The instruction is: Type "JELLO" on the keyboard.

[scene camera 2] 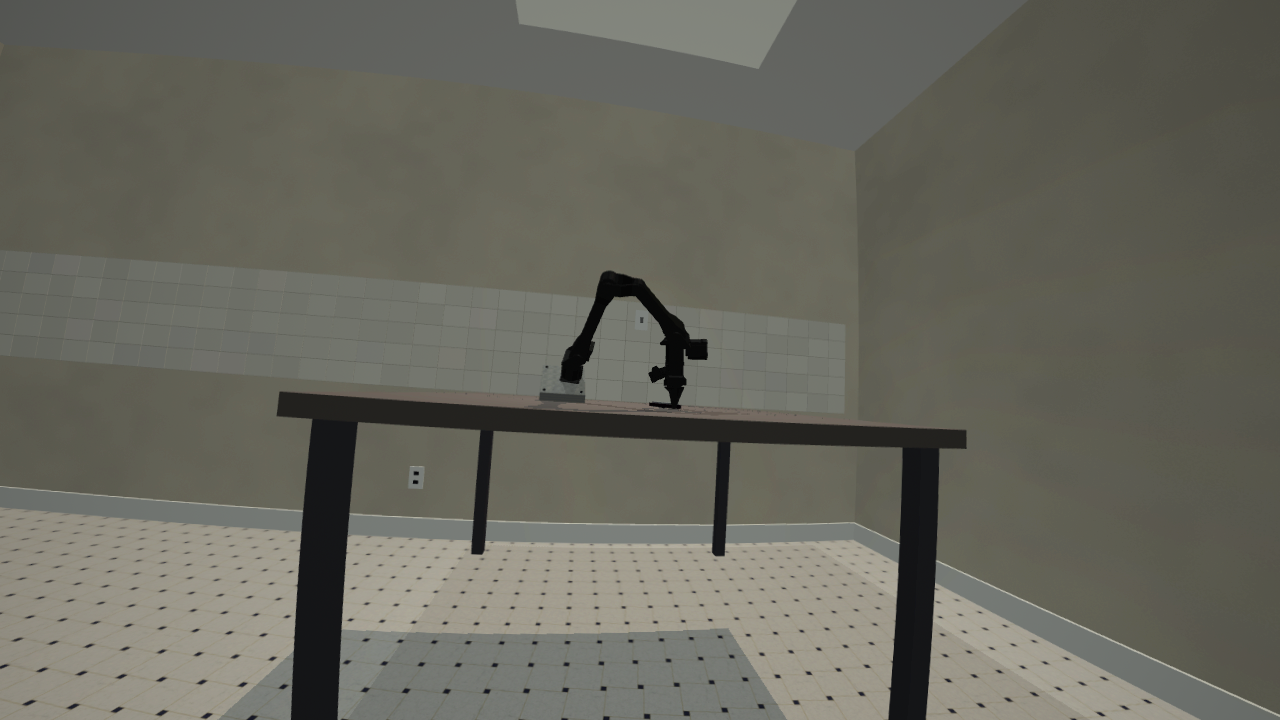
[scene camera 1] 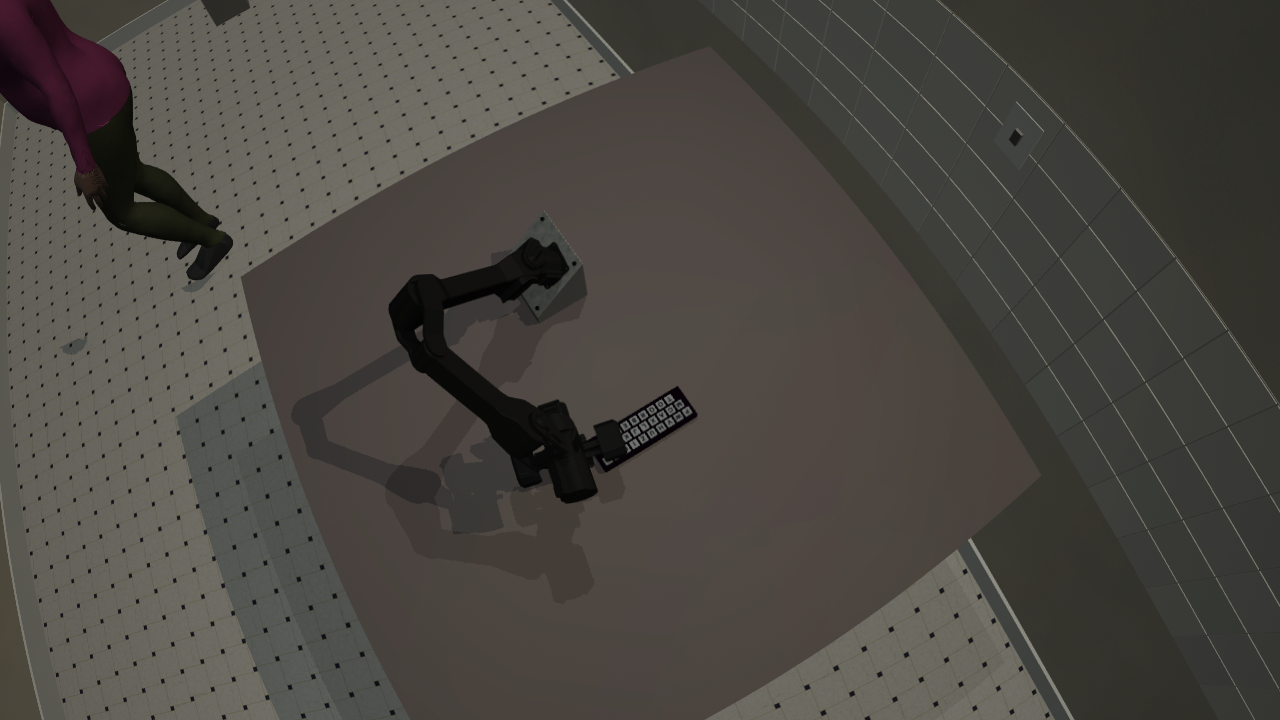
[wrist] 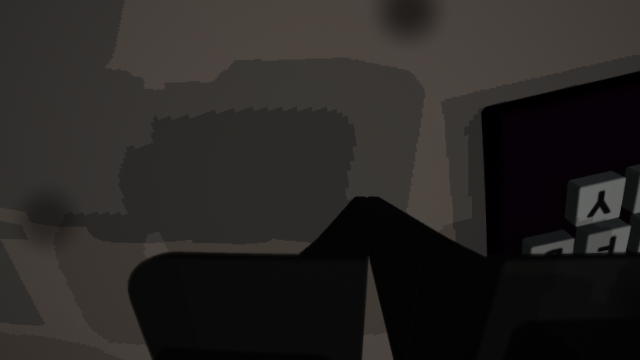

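Where they show: gripper, fingertip midpoint: (scene camera 2: 673, 408) (wrist: 365, 208); arm's base, origin of the base link: (scene camera 2: 570, 376) (scene camera 1: 551, 265).
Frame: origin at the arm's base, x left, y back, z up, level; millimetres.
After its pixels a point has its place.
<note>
A black keyboard (scene camera 1: 656, 422) @(x 40, y -332, z -67 mm) (scene camera 2: 656, 405) @(x -9, y -298, z -79 mm) (wrist: 545, 135) @(x -70, y -312, z -72 mm) with white letter keys lies flat on the table. In the wrist view one end of it shows at the right, with the Y key (wrist: 599, 201) @(x -54, y -333, z -67 mm), the F key (wrist: 607, 244) @(x -48, y -350, z -67 mm) and part of the D key (wrist: 552, 248) @(x -66, y -348, z -67 mm). The J, E, L and O keys do not show there. My gripper (scene camera 2: 674, 405) @(x -123, y -335, z -84 mm) (wrist: 365, 208) @(x -123, y -335, z -84 mm) is shut and empty, pointing down very low beside that end of the keyboard; I cannot tell whether it touches the table. In scene camera 1 the arm hides the fingertips and part of the keyboard.
The table (scene camera 1: 805, 358) @(x 346, y -351, z -85 mm) (scene camera 2: 626, 427) @(x -645, y -145, z -106 mm) carries the arm's grey base plate (scene camera 1: 562, 291) @(x -2, y -50, z -17 mm) (scene camera 2: 562, 395) @(x -69, y 17, z -64 mm). The arm's shadows fall over the table beside the keyboard. A person (scene camera 1: 85, 76) in a purple top stands on the tiled floor beyond the table's edge.
</note>
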